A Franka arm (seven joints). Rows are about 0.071 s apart.
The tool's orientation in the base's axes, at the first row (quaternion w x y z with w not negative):
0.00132, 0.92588, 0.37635, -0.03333
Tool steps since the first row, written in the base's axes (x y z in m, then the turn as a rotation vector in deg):
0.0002, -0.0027, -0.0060, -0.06, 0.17, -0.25
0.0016, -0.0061, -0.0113, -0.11, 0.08, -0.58
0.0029, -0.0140, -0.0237, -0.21, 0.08, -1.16
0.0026, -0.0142, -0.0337, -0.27, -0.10, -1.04
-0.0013, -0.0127, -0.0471, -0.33, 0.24, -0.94
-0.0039, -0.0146, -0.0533, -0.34, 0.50, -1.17
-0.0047, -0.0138, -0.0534, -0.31, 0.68, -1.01
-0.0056, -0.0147, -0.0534, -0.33, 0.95, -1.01
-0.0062, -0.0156, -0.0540, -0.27, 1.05, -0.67
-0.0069, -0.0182, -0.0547, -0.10, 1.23, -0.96
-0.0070, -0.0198, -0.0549, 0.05, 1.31, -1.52
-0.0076, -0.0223, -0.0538, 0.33, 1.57, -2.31
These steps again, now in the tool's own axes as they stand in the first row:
-0.0014, 0.0022, 0.0060, 0.09, -0.16, 0.25
-0.0024, 0.0057, 0.0113, 0.01, -0.12, 0.58
-0.0062, 0.0126, 0.0239, -0.02, -0.18, 1.17
-0.0059, 0.0128, 0.0339, -0.20, -0.09, 1.06
-0.0068, 0.0093, 0.0474, -0.01, -0.38, 0.95
-0.0096, 0.0090, 0.0538, 0.18, -0.57, 1.17
-0.0096, 0.0078, 0.0539, 0.32, -0.68, 1.01
-0.0109, 0.0078, 0.0540, 0.49, -0.89, 1.00
-0.0119, 0.0081, 0.0547, 0.58, -0.93, 0.66
-0.0142, 0.0095, 0.0555, 0.85, -0.93, 0.93
-0.0154, 0.0106, 0.0557, 1.04, -0.87, 1.48
-0.0176, 0.0119, 0.0548, 1.47, -0.84, 2.24

